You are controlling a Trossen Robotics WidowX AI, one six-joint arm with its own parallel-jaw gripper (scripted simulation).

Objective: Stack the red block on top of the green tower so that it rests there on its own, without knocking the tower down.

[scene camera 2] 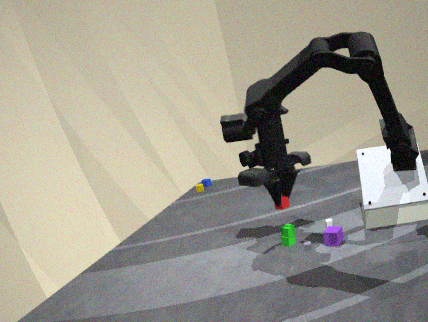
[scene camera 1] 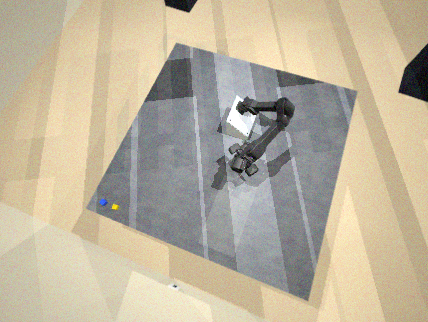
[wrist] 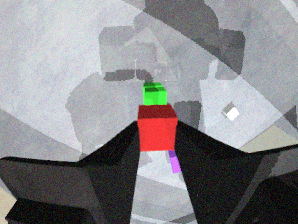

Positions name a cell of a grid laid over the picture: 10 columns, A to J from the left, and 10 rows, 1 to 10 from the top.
Labels:
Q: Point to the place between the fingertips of my gripper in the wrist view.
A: F6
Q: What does my gripper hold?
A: A red block.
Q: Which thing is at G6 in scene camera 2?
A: My gripper.

